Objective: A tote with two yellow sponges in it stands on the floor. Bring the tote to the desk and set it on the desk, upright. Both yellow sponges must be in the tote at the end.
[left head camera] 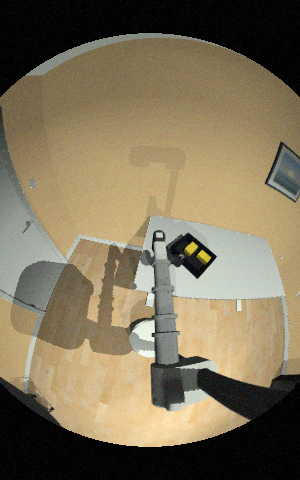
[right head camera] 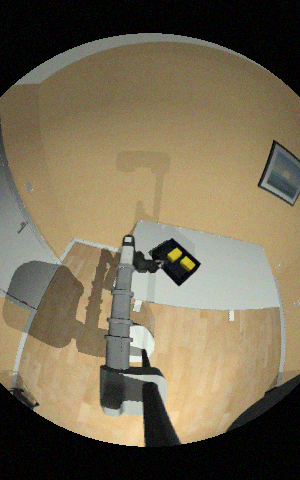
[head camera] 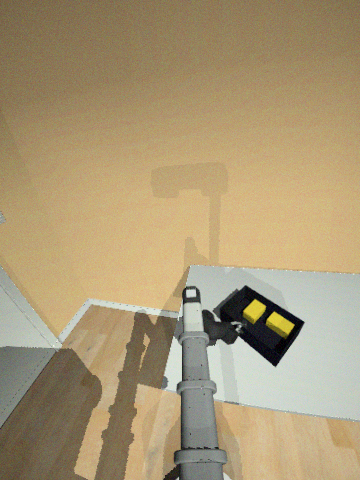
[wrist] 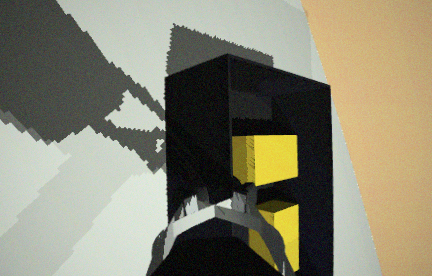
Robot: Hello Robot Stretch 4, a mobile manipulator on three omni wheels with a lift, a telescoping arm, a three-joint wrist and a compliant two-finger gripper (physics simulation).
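Places are measured from the robot's base along level axes (x ahead, y left, z up), in metres.
Pixels of known places: gripper, fingertip midpoint: (left head camera: 183,257) (right head camera: 164,263) (head camera: 243,327) (wrist: 214,191); robot's base, link origin: (left head camera: 149,337) (right head camera: 134,342).
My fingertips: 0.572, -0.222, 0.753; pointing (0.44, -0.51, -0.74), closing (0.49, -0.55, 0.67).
Ahead of a thing's pixels: the offset from my fingertips to its top centre, as dx, dy, dz. Level surfaces: height alone.
The black tote @[+0.030, -0.082, +0.052] (head camera: 266,347) (left head camera: 198,272) (right head camera: 179,280) (wrist: 197,125) is upright over the left part of the white desk @[dz -0.061] (head camera: 325,375) (left head camera: 245,270) (right head camera: 235,280) (wrist: 115,220), open side up. Its shadow falls on the desk close beside it; whether its bottom touches the desk I cannot tell. One yellow sponge @[+0.100, -0.086, +0.000] (head camera: 254,311) (left head camera: 191,247) (right head camera: 174,255) (wrist: 276,157) and a second yellow sponge @[+0.016, -0.178, +0.000] (head camera: 280,325) (left head camera: 204,257) (right head camera: 187,263) (wrist: 287,237) lie inside, a gap between them. My gripper (head camera: 240,327) (left head camera: 181,257) (right head camera: 159,263) (wrist: 214,191) is shut on the tote's near long wall.
A tan wall (head camera: 150,100) (wrist: 385,125) rises behind the desk. A round white object (left head camera: 142,338) (right head camera: 142,342) stands on the wooden floor in front of the desk. A grey door (left head camera: 20,225) is at the left. A framed picture (left head camera: 287,172) (right head camera: 282,172) hangs at the right.
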